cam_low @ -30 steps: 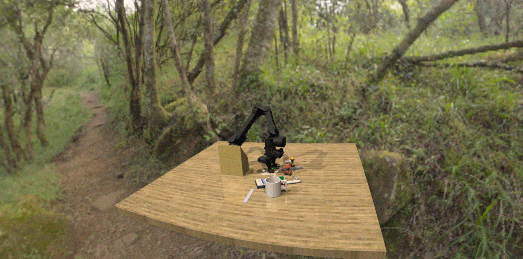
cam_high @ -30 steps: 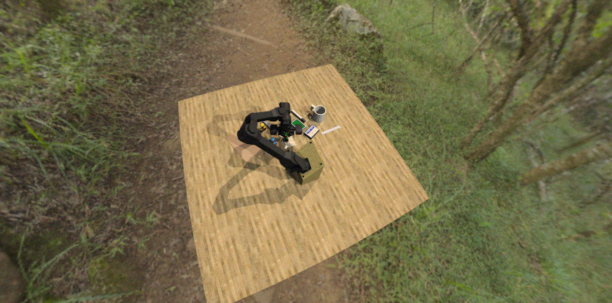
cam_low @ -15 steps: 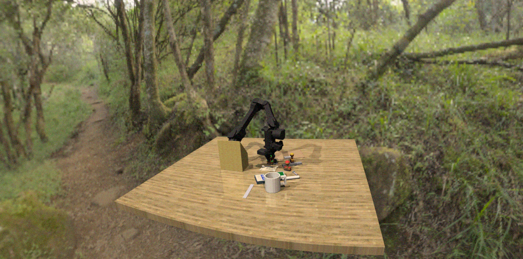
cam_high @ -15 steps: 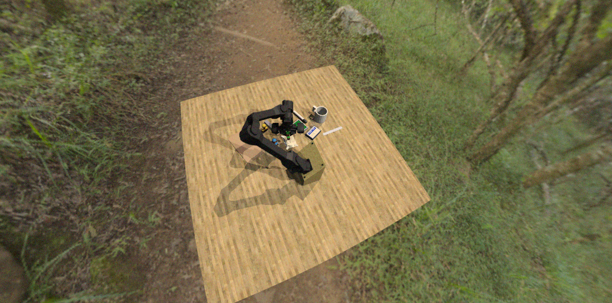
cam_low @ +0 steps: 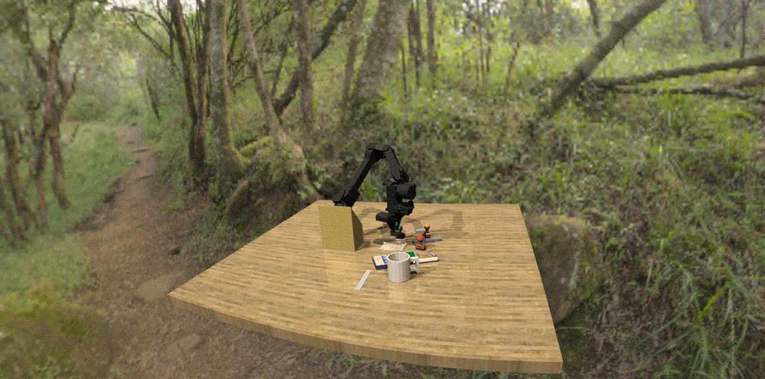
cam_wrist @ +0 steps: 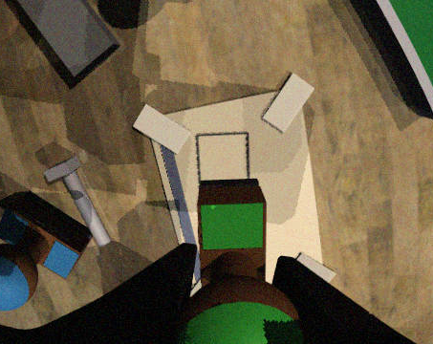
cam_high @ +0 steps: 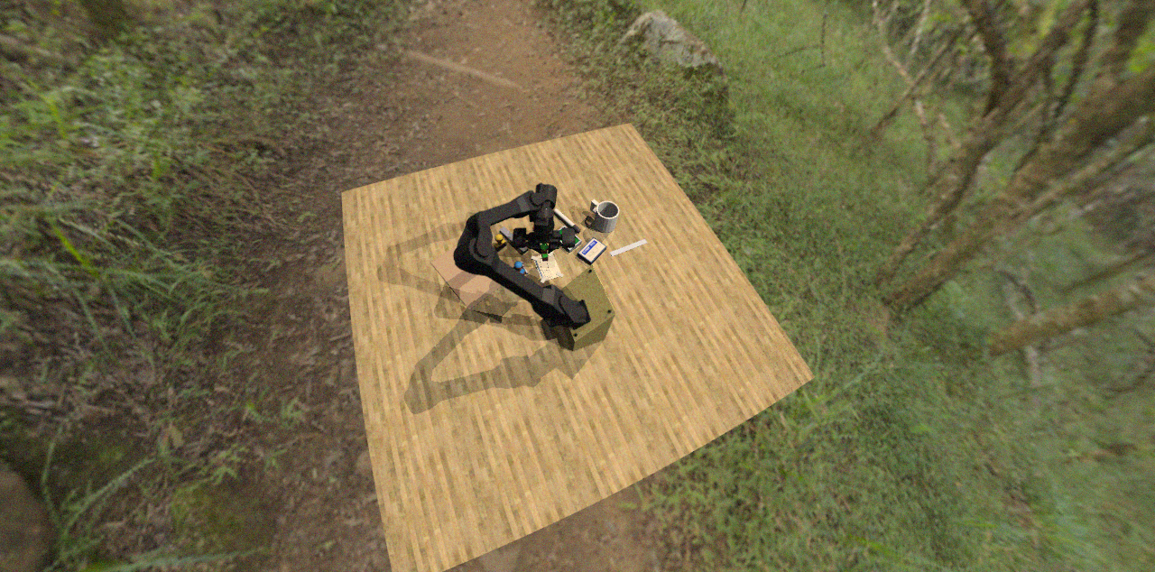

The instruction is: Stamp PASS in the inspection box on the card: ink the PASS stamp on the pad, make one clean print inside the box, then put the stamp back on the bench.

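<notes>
My gripper tip is 170 mm to the left of the tin labelled stamp pad blue and 60 mm above it. Also, from my gripper tip: green-knobbed stamp right at my gripper tip; then red stamp 110 mm ahead, 50 mm below; then taped card 10 mm behind, 10 mm to the right, 80 mm below.
</notes>
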